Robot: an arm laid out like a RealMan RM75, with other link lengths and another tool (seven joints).
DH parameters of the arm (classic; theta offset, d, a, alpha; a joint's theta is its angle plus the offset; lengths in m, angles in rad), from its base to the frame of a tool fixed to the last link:
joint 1: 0 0.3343 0 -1.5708
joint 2: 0 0 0 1.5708
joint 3: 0 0.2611 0 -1.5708
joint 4: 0 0 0 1.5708
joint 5: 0 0.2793 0 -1.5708
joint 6: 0 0 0 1.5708
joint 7: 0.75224 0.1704 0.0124 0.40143
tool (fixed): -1.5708 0.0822 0 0
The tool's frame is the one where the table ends.
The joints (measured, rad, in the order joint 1, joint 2, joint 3, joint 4, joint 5, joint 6, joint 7), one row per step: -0.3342, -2.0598, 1.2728, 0.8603, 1.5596, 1.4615, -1.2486; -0.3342, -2.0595, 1.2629, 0.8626, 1.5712, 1.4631, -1.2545; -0.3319, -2.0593, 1.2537, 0.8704, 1.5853, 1.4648, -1.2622; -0.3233, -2.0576, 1.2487, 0.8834, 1.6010, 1.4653, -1.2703; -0.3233, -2.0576, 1.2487, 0.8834, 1.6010, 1.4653, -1.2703; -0.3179, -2.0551, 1.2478, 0.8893, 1.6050, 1.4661, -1.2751; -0.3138, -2.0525, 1.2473, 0.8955, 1.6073, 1.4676, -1.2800; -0.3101, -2.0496, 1.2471, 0.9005, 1.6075, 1.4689, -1.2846; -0.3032, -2.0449, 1.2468, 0.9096, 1.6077, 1.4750, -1.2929; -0.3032, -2.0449, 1.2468, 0.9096, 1.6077, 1.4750, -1.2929; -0.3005, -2.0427, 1.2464, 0.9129, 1.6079, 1.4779, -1.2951; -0.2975, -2.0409, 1.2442, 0.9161, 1.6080, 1.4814, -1.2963; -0.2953, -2.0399, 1.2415, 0.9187, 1.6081, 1.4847, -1.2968; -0.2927, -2.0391, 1.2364, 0.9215, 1.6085, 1.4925, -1.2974; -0.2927, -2.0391, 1.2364, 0.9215, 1.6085, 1.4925, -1.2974
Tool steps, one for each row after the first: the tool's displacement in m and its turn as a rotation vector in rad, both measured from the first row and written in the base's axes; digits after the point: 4 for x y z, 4 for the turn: -0.0023, 0.0009, 0.0014, 0.0008, 0.0062, 0.0056; -0.0045, 0.0016, 0.0031, 0.0020, 0.0152, 0.0100; -0.0086, 0.0010, 0.0048, 0.0031, 0.0295, 0.0153; -0.0086, 0.0010, 0.0048, 0.0031, 0.0295, 0.0153; -0.0109, 0.0005, 0.0062, 0.0032, 0.0348, 0.0196; -0.0122, 0.0002, 0.0079, 0.0034, 0.0384, 0.0220; -0.0134, 0.0001, 0.0096, 0.0039, 0.0405, 0.0249; -0.0150, -0.0010, 0.0126, 0.0017, 0.0423, 0.0283; -0.0150, -0.0010, 0.0126, 0.0017, 0.0423, 0.0283; -0.0157, -0.0016, 0.0139, 0.0011, 0.0435, 0.0288; -0.0166, -0.0020, 0.0156, 0.0018, 0.0436, 0.0294; -0.0171, -0.0024, 0.0170, 0.0028, 0.0431, 0.0294; -0.0174, -0.0034, 0.0191, 0.0023, 0.0404, 0.0285; -0.0174, -0.0034, 0.0191, 0.0023, 0.0404, 0.0285
